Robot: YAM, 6 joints.
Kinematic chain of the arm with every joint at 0, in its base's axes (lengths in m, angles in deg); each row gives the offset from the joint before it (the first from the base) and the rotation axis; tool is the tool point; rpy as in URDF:
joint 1: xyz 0 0 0.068 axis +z
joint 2: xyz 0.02 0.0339 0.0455 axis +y
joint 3: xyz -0.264 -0.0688 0 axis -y
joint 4: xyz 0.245 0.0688 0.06 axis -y
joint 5: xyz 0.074 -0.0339 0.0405 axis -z
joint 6: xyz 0.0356 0 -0.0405 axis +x
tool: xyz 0 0 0 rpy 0 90 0
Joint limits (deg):
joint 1: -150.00..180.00
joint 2: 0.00..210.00
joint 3: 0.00..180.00
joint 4: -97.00..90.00
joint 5: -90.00..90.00
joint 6: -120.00..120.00
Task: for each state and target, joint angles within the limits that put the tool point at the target. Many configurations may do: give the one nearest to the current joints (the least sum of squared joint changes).
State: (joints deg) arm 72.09 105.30 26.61 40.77 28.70 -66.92
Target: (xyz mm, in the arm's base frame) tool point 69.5 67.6 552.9
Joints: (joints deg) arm 55.62 50.54 69.45 54.06 32.62 -66.92
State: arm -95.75 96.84 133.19 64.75 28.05 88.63
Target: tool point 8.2 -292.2 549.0
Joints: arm -84.69 92.41 94.55 77.90 32.03 88.63
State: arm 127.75 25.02 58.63 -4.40 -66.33 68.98
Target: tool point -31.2 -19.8 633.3
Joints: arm 147.69 54.75 106.08 9.60 -69.80 68.98
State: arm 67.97 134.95 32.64 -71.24 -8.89 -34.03
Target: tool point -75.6 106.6 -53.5
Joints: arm 119.68 155.38 45.70 -56.23 -21.24 -34.03
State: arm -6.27 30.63 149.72 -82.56 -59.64 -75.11
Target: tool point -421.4 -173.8 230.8
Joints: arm 26.28 0.00 158.49 -93.66 -59.61 -75.11
